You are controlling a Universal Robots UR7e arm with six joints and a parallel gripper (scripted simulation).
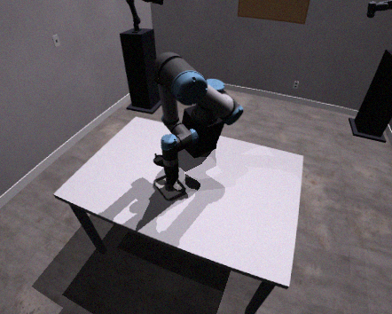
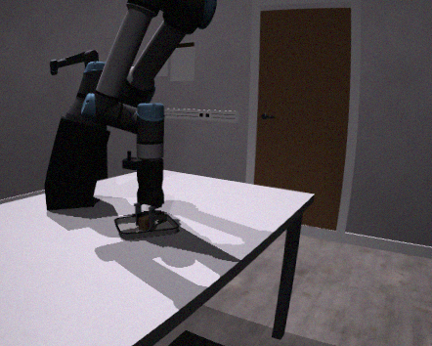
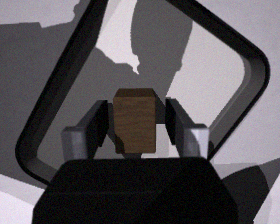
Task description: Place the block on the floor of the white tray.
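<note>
Now: hand 10 mm above the brown wooden block. Round my hand: tray (10 mm below).
</note>
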